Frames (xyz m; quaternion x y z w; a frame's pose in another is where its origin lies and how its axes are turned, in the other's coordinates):
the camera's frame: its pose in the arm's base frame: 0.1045 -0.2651 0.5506 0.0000 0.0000 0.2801 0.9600
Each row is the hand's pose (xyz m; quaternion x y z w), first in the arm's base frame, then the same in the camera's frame.
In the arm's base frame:
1: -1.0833 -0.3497 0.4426 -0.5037 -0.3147 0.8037 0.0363
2: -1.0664 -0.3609 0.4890 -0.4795 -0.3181 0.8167 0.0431
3: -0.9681 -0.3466 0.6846 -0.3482 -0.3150 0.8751 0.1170
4: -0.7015 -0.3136 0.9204 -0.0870 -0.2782 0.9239 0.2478
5: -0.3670 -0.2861 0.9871 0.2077 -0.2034 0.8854 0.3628
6: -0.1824 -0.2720 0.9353 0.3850 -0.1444 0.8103 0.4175
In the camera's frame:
1: -1.0469 0.5674 -0.1080 -0.5717 -0.1610 0.7614 0.2600
2: -1.0387 0.5489 -0.0616 -0.5494 -0.1711 0.7720 0.2701
3: -0.9481 0.5081 0.1340 -0.4225 -0.2049 0.8073 0.3574
4: -0.7056 0.3925 0.3698 -0.1614 -0.2427 0.8175 0.4967
5: -0.4088 0.2358 0.4365 0.1424 -0.2534 0.7483 0.5963
6: -0.2456 0.1485 0.3847 0.3291 -0.2465 0.6609 0.6278

